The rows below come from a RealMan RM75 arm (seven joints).
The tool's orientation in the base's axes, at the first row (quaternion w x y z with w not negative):
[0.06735, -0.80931, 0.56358, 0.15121]
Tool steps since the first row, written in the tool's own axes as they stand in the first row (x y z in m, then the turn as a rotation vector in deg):
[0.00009, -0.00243, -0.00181, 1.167, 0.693, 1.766]
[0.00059, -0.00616, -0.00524, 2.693, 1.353, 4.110]
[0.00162, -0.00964, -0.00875, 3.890, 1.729, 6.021]
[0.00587, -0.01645, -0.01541, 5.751, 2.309, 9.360]
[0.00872, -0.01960, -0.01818, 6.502, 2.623, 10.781]
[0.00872, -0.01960, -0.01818, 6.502, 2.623, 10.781]
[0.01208, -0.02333, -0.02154, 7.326, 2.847, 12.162]
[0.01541, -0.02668, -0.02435, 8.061, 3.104, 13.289]
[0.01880, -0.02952, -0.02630, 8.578, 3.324, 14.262]
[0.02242, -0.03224, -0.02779, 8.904, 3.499, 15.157]
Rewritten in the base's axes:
[0.00260, 0.00028, 0.00153, -0.572, -0.794, -2.001]
[0.00682, 0.00020, 0.00439, -1.097, -1.734, -4.665]
[0.01098, -0.00046, 0.00716, -1.388, -2.402, -6.832]
[0.01982, -0.00369, 0.01167, -1.899, -3.335, -10.549]
[0.02413, -0.00589, 0.01318, -2.192, -3.719, -12.114]
[0.02413, -0.00589, 0.01318, -2.192, -3.719, -12.114]
[0.02925, -0.00849, 0.01505, -2.371, -4.148, -13.670]
[0.03391, -0.01106, 0.01644, -2.567, -4.580, -14.955]
[0.03797, -0.01362, 0.01702, -2.771, -4.847, -16.027]
[0.04191, -0.01629, 0.01710, -2.982, -4.950, -16.967]

